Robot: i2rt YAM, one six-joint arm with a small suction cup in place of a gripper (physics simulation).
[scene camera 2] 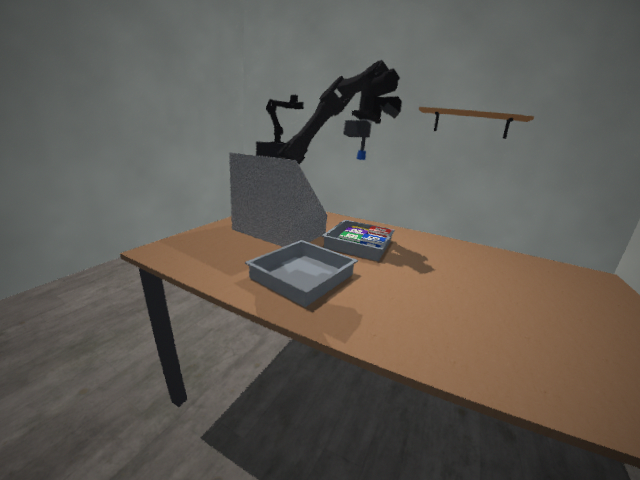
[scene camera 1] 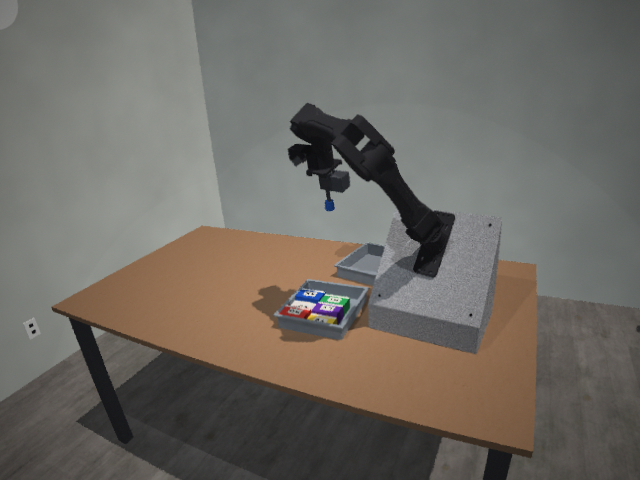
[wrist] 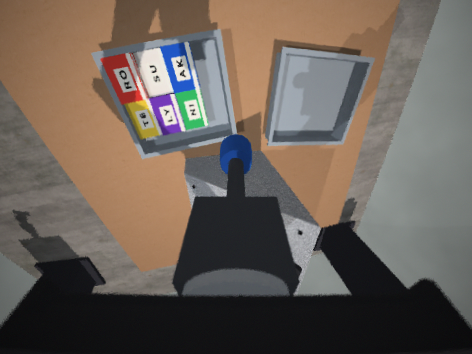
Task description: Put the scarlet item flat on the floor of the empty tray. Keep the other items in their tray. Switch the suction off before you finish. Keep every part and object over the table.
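Pixels of known places: hand at its tool point: [scene camera 2: 360,159] [scene camera 1: 330,208] [wrist: 235,149]; arm's base at its link origin: [scene camera 2: 276,176] [scene camera 1: 434,243].
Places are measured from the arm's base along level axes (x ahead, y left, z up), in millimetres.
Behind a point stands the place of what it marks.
The scarlet item [scene camera 1: 294,312] @(z -189, x 343, y 258 mm) [scene camera 2: 379,229] @(z -189, x 343, y 252 mm) [wrist: 123,79] @(z -189, x 348, y 256 mm), labelled "NO" in the wrist view, lies in the corner of the filled tray [scene camera 1: 310,328] @(z -218, x 276, y 271 mm) [scene camera 2: 356,249] @(z -214, x 346, y 50 mm) [wrist: 229,90] @(z -189, x 327, y 40 mm). It is beside the white item [scene camera 1: 303,305] @(z -205, x 360, y 191 mm) [wrist: 154,74] @(z -205, x 356, y 198 mm) and the yellow item [scene camera 1: 321,319] @(z -205, x 262, y 232 mm) [wrist: 143,120] @(z -205, x 261, y 240 mm). The blue [wrist: 179,67] @(z -189, x 370, y 144 mm), purple [wrist: 167,114] @(z -194, x 276, y 183 mm) and green [wrist: 192,110] @(z -198, x 283, y 126 mm) items lie in the same tray. The empty tray [scene camera 1: 354,274] @(z -212, x 328, y -80 mm) [scene camera 2: 279,284] @(z -211, x 311, y -309 mm) [wrist: 325,105] @(z -236, x 287, y -250 mm) stands apart from it. My suction cup [scene camera 1: 329,205] [scene camera 2: 361,155] [wrist: 235,151] hangs high above the table, pointing down, with nothing on it.
The grey speckled base block [scene camera 1: 429,304] @(z -128, x -35, y 126 mm) [scene camera 2: 273,198] @(z -65, x 59, y -74 mm) [wrist: 250,172] @(z -118, x 150, y -2 mm) stands close beside both trays and hides part of the empty tray in scene camera 1. The wooden table [scene camera 1: 206,289] @(z -239, x 794, y 232 mm) [scene camera 2: 465,310] @(z -239, x 737, y -53 mm) has an edge near the empty tray. A wall shelf [scene camera 2: 475,114] is in the background.
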